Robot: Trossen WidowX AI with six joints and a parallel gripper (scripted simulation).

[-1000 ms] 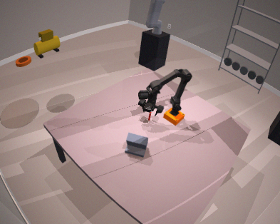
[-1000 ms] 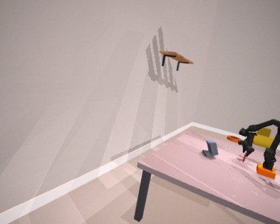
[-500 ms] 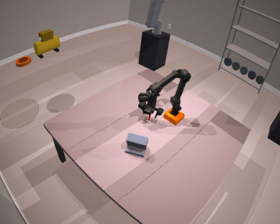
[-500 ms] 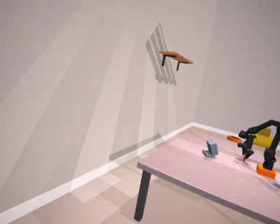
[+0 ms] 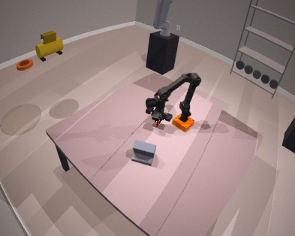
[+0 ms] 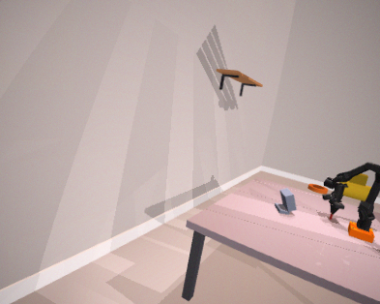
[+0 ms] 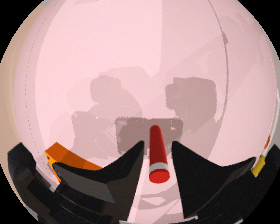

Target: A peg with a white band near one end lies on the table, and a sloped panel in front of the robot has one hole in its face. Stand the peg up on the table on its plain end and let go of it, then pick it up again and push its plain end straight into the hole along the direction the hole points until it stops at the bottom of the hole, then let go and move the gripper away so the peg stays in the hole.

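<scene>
The grey sloped panel lies 290 mm ahead of my gripper tip, 110 mm to the left of it and 40 mm above it. Also, from my gripper tip: red peg (20 mm above).
</scene>
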